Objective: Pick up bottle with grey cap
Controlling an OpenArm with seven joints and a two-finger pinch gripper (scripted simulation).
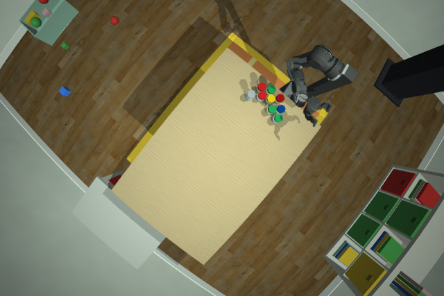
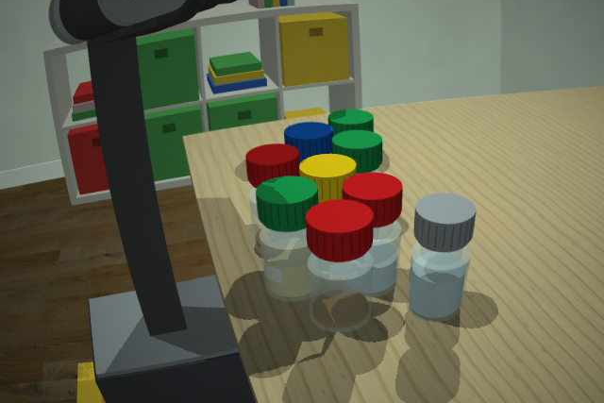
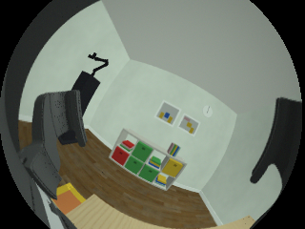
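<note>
Now: hand 400 mm to the left of the grey-capped bottle, 320 mm above it and 70 mm short of it. Round my hand: blue-capped bottle (320 mm below, 180 mm to the right, 30 mm ahead).
</note>
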